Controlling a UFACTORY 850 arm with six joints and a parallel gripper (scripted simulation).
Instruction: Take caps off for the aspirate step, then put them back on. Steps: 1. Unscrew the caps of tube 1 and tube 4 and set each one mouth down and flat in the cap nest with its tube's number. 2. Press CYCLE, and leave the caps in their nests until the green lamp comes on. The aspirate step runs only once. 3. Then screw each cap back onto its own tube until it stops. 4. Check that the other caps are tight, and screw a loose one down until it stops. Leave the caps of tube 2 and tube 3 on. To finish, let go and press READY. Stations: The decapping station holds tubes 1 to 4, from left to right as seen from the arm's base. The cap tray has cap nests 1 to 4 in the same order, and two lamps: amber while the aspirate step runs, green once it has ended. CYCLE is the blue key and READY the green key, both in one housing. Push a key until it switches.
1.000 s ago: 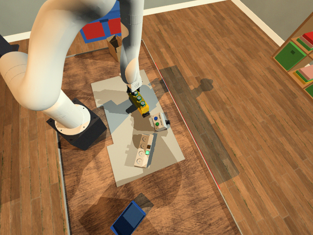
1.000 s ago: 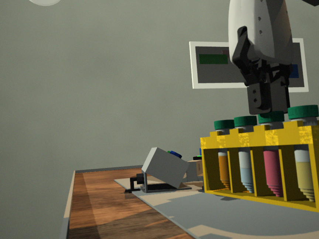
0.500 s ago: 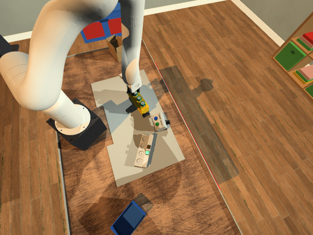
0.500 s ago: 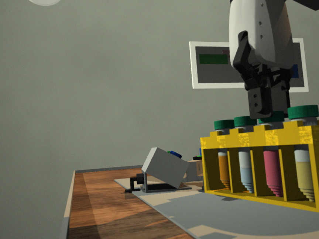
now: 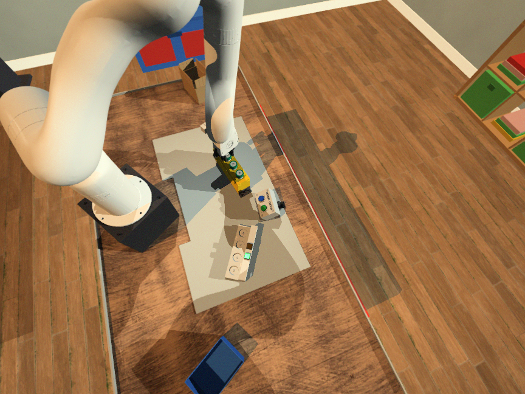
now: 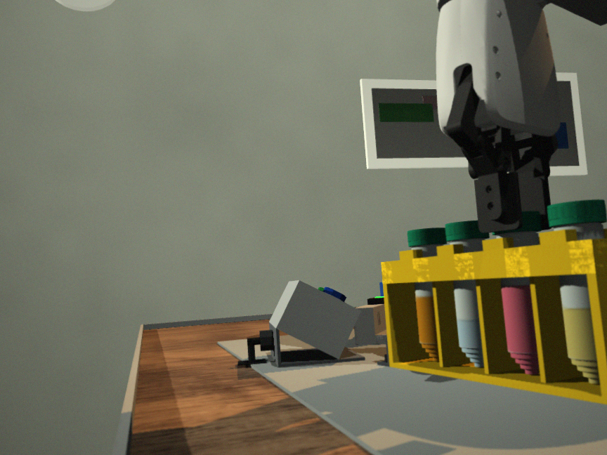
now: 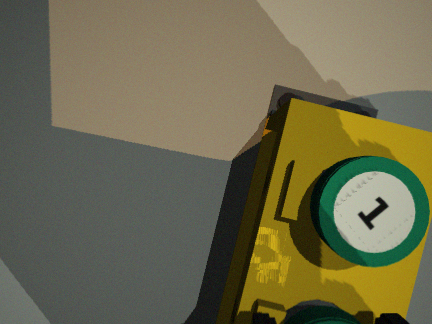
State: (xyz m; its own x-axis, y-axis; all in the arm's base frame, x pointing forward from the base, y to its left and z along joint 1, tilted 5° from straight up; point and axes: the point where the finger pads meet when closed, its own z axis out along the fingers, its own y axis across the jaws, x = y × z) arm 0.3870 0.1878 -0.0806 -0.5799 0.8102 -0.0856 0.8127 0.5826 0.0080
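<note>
The green cap is 40 mm ahead of my hand, 100 mm to the right of it and 10 mm below it. Round my hand: blue cycle key: 110 mm ahead, 210 mm to the right, 60 mm below; grey key housing: 130 mm ahead, 220 mm to the right, 80 mm below; green key: 110 mm ahead, 250 mm to the right, 60 mm below.
</note>
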